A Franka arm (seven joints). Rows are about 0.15 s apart.
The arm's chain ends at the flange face. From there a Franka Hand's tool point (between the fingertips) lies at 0.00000 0.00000 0.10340 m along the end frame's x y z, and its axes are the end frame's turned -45 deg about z.
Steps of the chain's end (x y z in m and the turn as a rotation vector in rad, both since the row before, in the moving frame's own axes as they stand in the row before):
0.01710, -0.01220, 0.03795, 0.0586, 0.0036, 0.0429
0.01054, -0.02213, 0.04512, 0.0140, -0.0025, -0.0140
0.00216, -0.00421, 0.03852, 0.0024, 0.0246, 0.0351
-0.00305, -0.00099, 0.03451, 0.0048, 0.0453, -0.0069
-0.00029, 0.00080, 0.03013, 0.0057, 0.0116, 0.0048
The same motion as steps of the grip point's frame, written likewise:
0.02535, -0.00046, 0.03777, 0.0389, 0.0440, 0.0429
0.02393, -0.00941, 0.04511, 0.0117, 0.0081, -0.0140
0.00645, 0.00021, 0.03849, -0.0157, 0.0191, 0.0351
0.00222, 0.00009, 0.03440, -0.0286, 0.0354, -0.0069
0.00049, 0.00080, 0.03012, -0.0042, 0.0122, 0.0048

